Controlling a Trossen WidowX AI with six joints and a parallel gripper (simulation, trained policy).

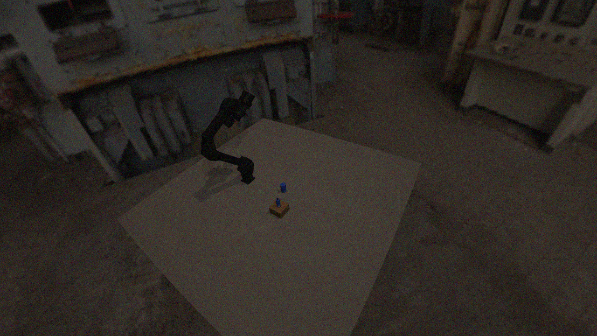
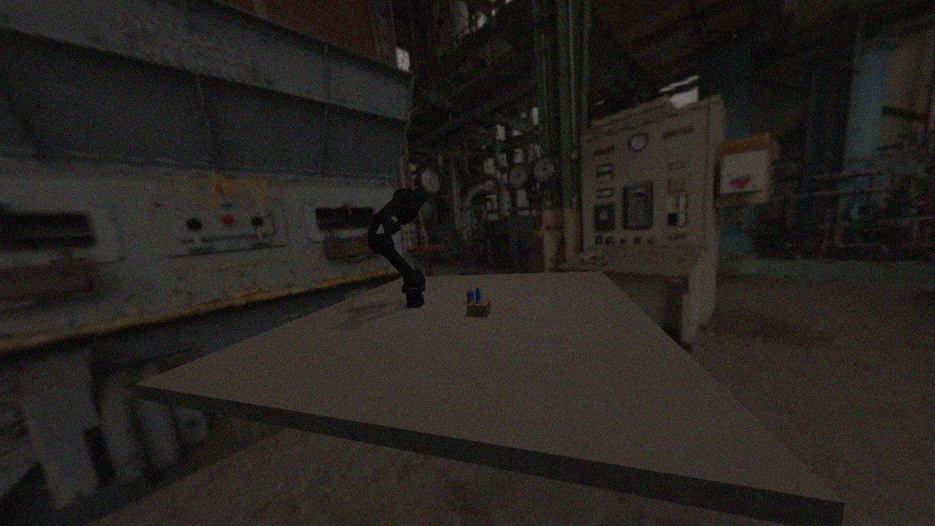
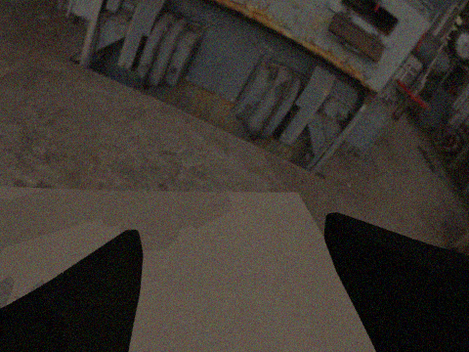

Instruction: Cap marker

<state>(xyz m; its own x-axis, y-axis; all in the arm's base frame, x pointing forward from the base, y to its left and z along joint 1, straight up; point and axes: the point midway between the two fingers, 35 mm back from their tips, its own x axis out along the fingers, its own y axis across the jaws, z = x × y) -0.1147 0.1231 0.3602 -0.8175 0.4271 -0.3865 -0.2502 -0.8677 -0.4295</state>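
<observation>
Right now my gripper tip is 39 cm short of the blue cap, 10 cm to the left of it and 32 cm above it. Also, from my gripper tip: holder block 46 cm ahead, 23 cm to the right, 33 cm below.
</observation>
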